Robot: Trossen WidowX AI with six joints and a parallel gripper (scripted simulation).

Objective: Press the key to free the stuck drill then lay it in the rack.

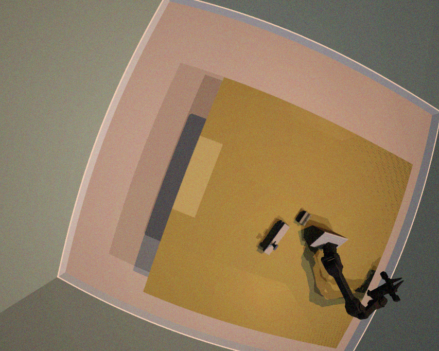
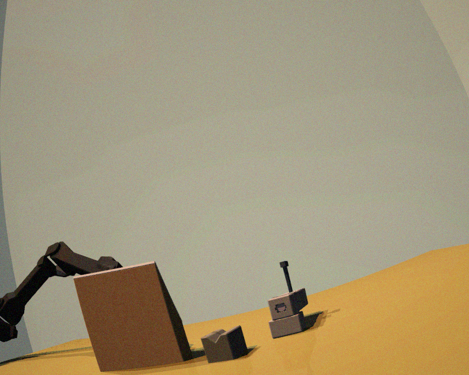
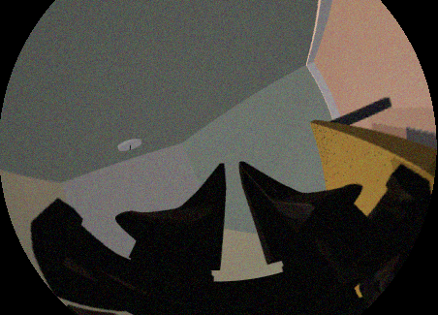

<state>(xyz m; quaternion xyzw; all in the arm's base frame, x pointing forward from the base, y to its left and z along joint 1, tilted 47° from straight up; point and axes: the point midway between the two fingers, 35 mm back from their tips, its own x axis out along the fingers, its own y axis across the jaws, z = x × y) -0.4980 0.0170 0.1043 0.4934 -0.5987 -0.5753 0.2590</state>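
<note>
The key is 81 cm ahead of my gripper tip, 2 cm to the left of it and 8 cm below it. Round my gripper tip: drill: 79 cm ahead, 3 cm to the right, 12 cm below; rack: 68 cm ahead, 16 cm to the right, 15 cm below; grey fixture block: 80 cm ahead, 2 cm to the right, 13 cm below.
</note>
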